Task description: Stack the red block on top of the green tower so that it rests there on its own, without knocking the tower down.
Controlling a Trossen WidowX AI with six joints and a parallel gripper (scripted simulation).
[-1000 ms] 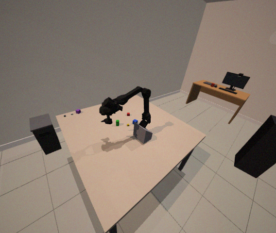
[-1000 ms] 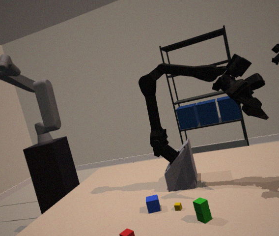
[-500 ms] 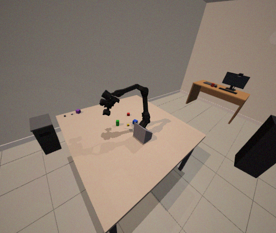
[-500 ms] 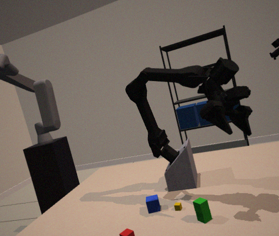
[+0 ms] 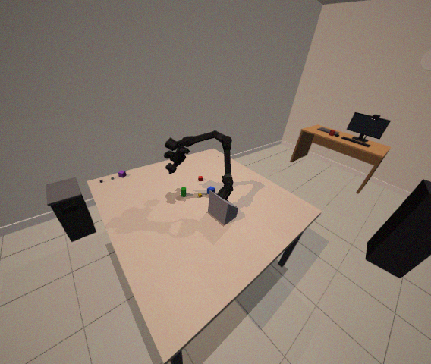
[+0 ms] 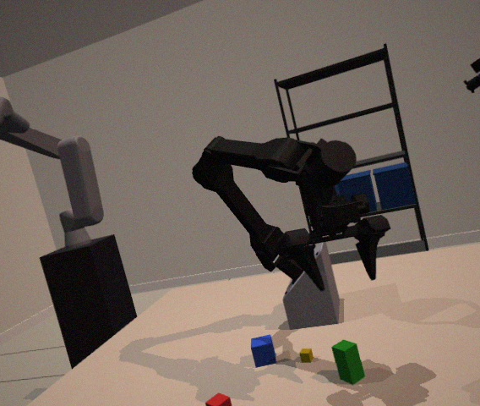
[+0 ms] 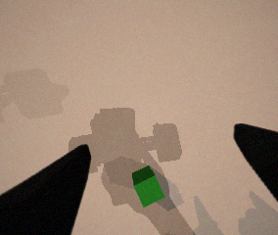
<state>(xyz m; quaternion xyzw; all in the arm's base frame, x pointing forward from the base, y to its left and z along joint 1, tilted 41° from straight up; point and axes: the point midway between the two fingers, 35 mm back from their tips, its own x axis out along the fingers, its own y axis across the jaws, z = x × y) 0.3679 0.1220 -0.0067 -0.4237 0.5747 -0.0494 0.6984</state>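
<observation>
Right now the red block is 10 mm behind my gripper tip, 270 mm to the right of it and 180 mm below it. Round my gripper tip: purple block (460 mm ahead, 180 mm to the left, 180 mm below); small yellow block (170 mm behind, 110 mm to the right, 190 mm below); blue block (190 mm behind, 210 mm to the right, 180 mm below).
</observation>
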